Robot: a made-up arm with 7 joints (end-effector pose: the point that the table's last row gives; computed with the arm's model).
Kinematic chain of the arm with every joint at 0, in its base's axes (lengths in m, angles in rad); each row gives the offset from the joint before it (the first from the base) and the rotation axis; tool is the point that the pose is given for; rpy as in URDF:
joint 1: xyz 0 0 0.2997 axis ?
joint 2: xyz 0 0 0 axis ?
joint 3: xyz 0 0 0.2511 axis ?
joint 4: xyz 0.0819 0 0 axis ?
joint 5: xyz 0.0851 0 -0.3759 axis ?
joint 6: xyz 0 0 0 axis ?
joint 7: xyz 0.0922 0 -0.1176 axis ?
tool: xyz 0 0 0 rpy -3.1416 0 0
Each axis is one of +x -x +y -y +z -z.
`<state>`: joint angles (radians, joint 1 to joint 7).
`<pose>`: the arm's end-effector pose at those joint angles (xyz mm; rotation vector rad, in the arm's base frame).
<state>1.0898 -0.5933 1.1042 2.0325 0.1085 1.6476 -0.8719</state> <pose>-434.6 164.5 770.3 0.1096 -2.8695 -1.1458</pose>
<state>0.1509 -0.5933 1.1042 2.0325 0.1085 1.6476 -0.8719</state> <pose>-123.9 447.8 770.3 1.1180 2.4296 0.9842</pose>
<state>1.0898 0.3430 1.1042 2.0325 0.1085 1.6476 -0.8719</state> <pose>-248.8 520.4 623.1 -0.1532 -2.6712 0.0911</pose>
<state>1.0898 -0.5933 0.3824 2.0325 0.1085 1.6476 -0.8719</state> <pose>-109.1 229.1 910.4 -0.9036 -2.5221 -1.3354</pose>
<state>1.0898 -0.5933 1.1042 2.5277 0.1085 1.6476 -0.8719</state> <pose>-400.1 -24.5 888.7 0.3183 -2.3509 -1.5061</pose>
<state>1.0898 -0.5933 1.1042 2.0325 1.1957 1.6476 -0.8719</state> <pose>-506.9 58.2 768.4 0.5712 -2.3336 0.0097</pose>
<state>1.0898 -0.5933 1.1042 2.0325 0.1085 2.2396 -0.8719</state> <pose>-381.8 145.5 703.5 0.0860 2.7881 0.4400</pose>
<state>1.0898 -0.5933 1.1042 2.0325 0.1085 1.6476 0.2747</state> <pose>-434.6 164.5 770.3 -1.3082 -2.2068 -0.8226</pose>
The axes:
joint 1: +z
joint 2: +y
joint 3: +z
joint 4: -y
joint 5: -z
joint 6: +y
joint 7: -z

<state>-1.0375 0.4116 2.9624 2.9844 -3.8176 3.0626 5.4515</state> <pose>62.5 -242.0 783.5 -2.6839 1.5489 0.3440</pose>
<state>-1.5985 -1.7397 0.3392 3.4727 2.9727 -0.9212 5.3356</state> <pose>-0.1 620.4 220.8 -0.6352 -1.2886 -2.0765</pose>
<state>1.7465 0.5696 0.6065 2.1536 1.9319 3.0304 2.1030</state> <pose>-281.6 345.1 645.8 0.6759 1.5224 -0.8717</pose>
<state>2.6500 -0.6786 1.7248 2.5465 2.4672 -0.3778 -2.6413</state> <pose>154.7 -486.8 795.7 0.9093 -0.4467 0.5934</pose>
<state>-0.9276 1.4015 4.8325 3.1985 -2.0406 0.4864 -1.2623</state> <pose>475.6 -595.3 408.6 -0.5891 1.0314 -2.1520</pose>
